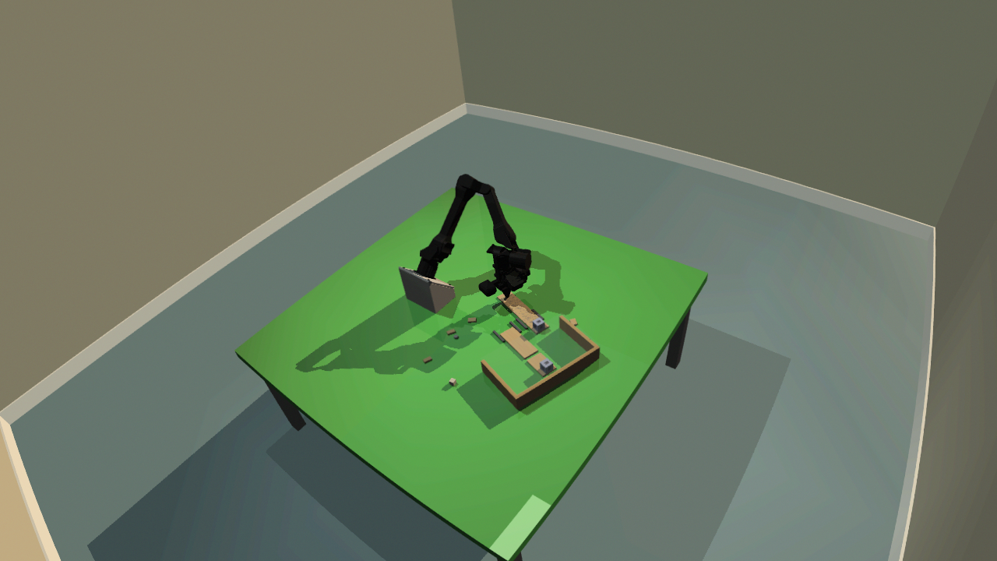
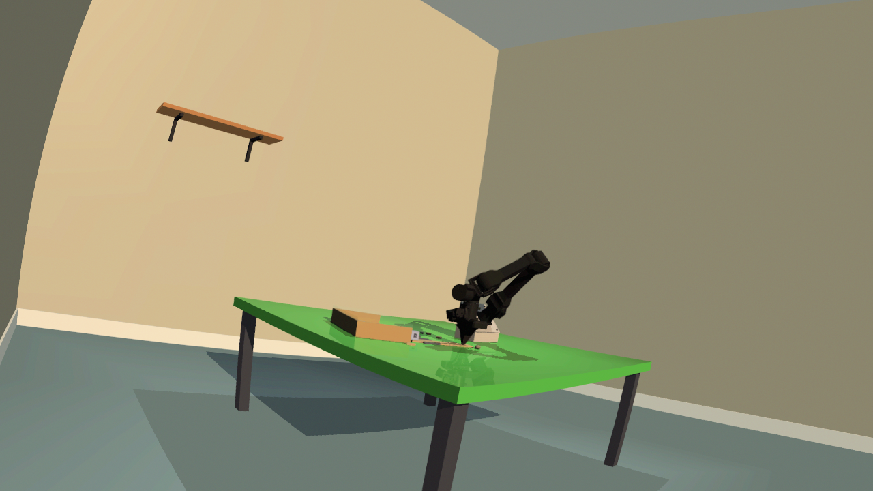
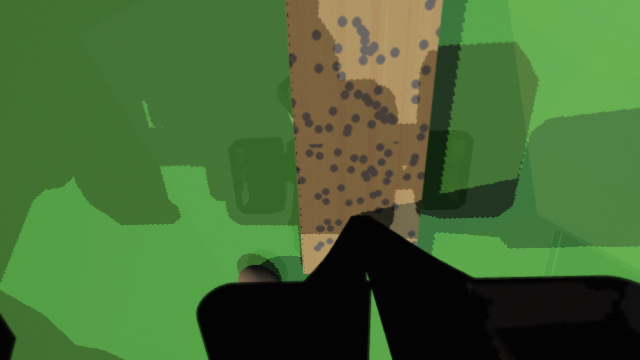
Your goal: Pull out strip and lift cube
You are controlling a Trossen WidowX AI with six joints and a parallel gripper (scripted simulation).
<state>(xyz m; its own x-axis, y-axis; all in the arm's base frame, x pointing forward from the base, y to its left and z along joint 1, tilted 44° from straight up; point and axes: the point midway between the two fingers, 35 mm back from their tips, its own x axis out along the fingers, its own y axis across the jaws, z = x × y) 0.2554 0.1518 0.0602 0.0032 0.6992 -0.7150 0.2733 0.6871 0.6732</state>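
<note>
Now: the speckled strip 90 mm ahead of my gripper tip and 30 mm to the right of it.
</note>
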